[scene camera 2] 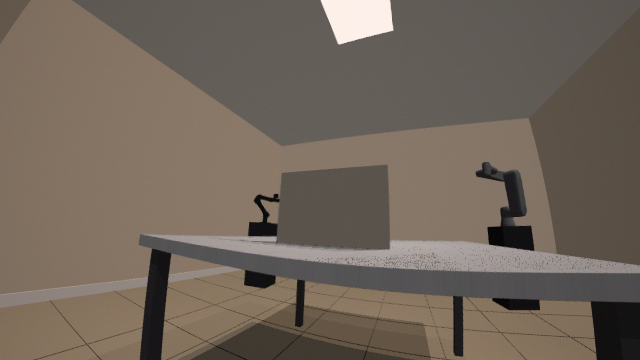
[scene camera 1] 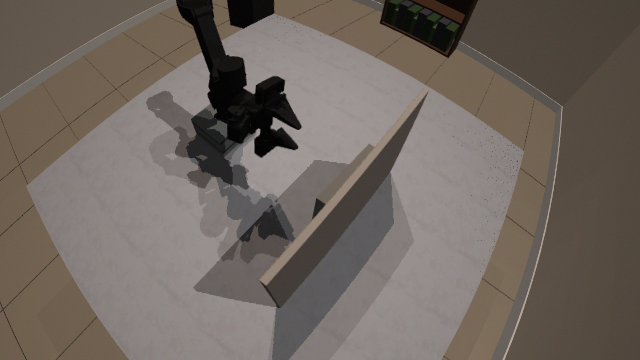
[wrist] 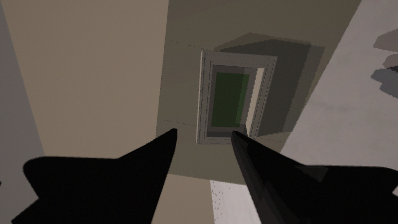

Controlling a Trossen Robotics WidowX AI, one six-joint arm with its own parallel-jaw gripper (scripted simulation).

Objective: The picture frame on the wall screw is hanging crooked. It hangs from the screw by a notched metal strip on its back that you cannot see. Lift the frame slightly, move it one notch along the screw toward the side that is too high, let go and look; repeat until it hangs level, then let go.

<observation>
gripper: scene camera 1; wrist; not seen in scene camera 2 (hidden by a wall panel)
same spot on gripper: (wrist: 134, 181) = (scene camera 1: 271, 116)
</observation>
